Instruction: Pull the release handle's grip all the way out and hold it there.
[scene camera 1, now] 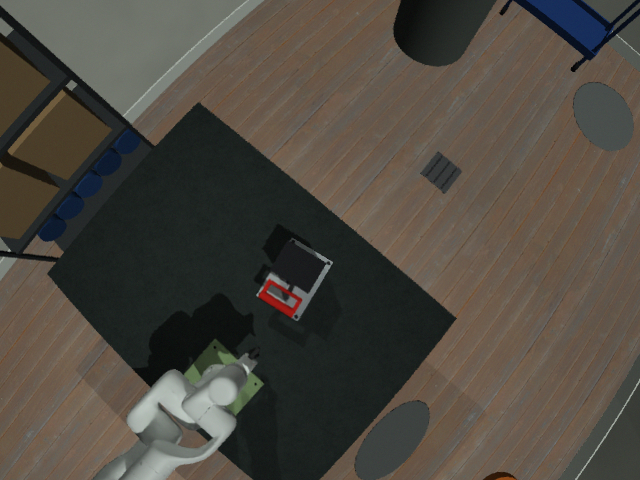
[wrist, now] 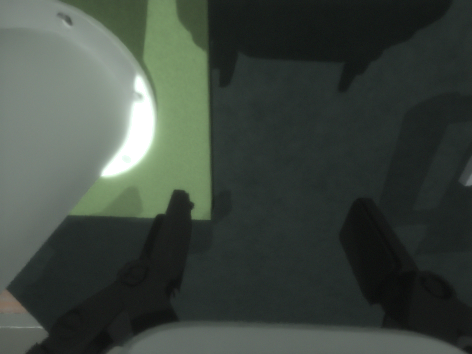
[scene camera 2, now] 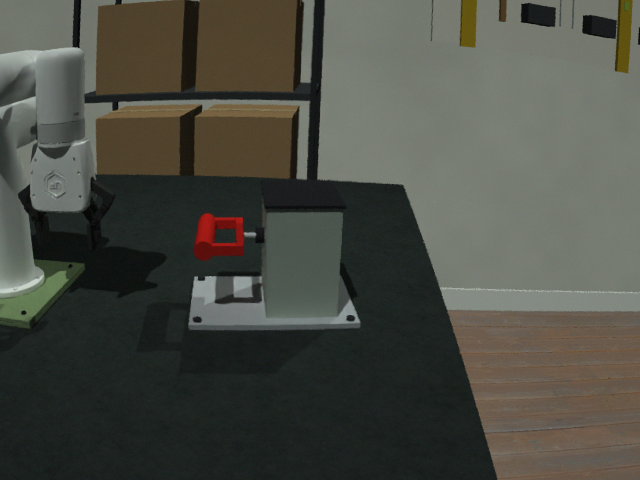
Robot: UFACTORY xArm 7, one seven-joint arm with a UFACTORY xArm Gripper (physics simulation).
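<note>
The red grip (scene camera 1: 278, 304) (scene camera 2: 204, 237) is a rectangular loop with a thick round front bar, upright on a short thin rod. The rod enters the side of a pale grey-green housing (scene camera 2: 303, 263) with a black top. The housing stands on a light grey base plate (scene camera 1: 310, 295) (scene camera 2: 227, 315); a corner of the plate shows at the right edge of the wrist view. My gripper (scene camera 1: 253, 354) (scene camera 2: 67, 246) (wrist: 268, 213) is open and empty, fingers pointing down. In scene camera 2 it is left of the grip, clearly apart, with fingertips around the grip's height in the picture.
The arm's base stands on a green plate (scene camera 1: 214, 353) (scene camera 2: 56, 289) (wrist: 180, 125). The device stands on a black surface (scene camera 1: 180, 206) (scene camera 2: 361, 413) (wrist: 300, 140). A shelf rack (scene camera 2: 314, 103) holds cardboard boxes (scene camera 2: 136, 46) behind. A dark cylinder (scene camera 1: 439, 31) stands farther off.
</note>
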